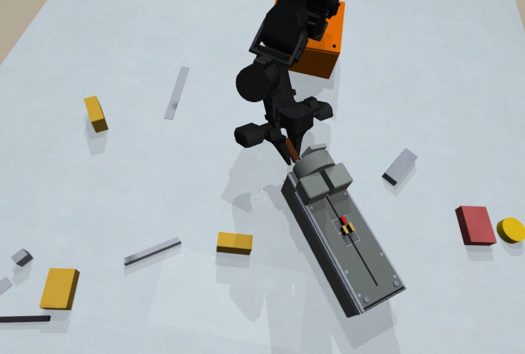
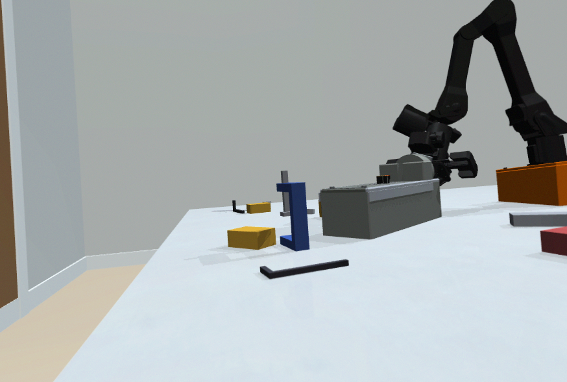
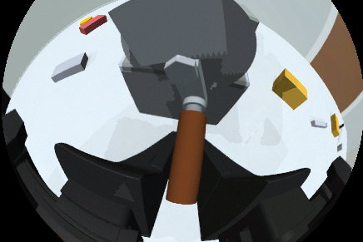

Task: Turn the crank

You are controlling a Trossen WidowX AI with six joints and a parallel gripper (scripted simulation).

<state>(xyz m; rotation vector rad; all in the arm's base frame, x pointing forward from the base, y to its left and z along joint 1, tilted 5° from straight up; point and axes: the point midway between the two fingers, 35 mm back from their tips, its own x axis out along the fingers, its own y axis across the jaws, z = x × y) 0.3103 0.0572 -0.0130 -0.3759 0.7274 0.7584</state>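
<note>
The brown handle is 20 mm above my gripper tip, 10 mm to the right of it and 10 mm behind it. From my gripper tip the other things lie so: red pointer 110 mm to the left, 100 mm ahead, 50 mm above; grey block 220 mm to the left, 110 mm behind, 30 mm below; blue clamp 270 mm ahead, 260 mm to the left, 20 mm above.
</note>
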